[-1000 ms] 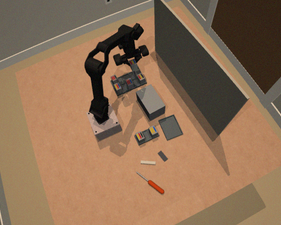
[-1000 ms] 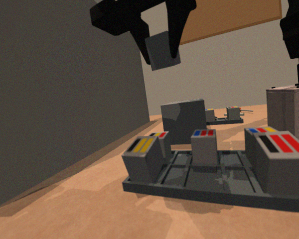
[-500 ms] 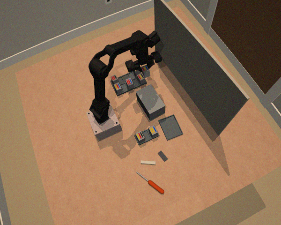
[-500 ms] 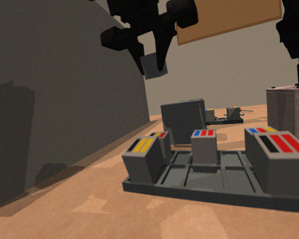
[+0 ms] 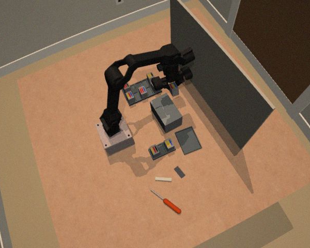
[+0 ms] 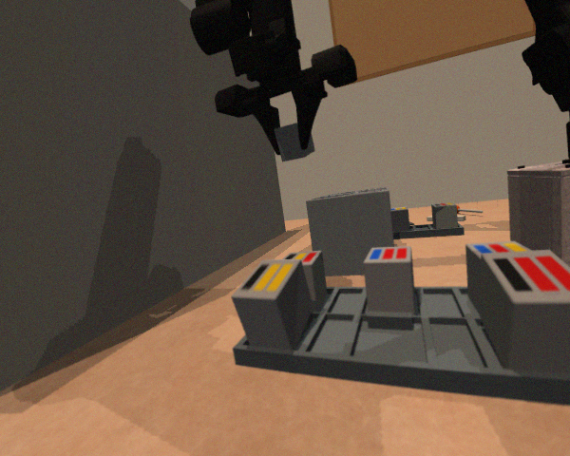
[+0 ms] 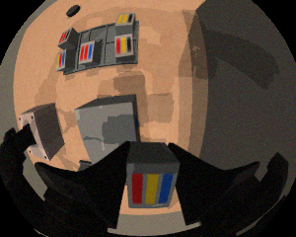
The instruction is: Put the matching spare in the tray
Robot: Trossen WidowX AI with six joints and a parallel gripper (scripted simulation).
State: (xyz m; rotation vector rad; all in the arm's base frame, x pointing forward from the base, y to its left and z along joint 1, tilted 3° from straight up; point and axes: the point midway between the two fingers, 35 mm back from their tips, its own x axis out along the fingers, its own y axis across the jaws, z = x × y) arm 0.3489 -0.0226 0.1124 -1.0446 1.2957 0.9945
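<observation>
Now: the grey tray 220 mm to the right of my gripper tip, 160 mm below it and 60 mm behind it. From my gripper tip the other things lie so: spares rack: 170 mm to the left, 160 mm below, 90 mm behind; grey box: 120 mm below, 70 mm behind, 30 mm to the right; grey wall panel: 170 mm ahead, 70 mm to the right, 60 mm above.
</observation>
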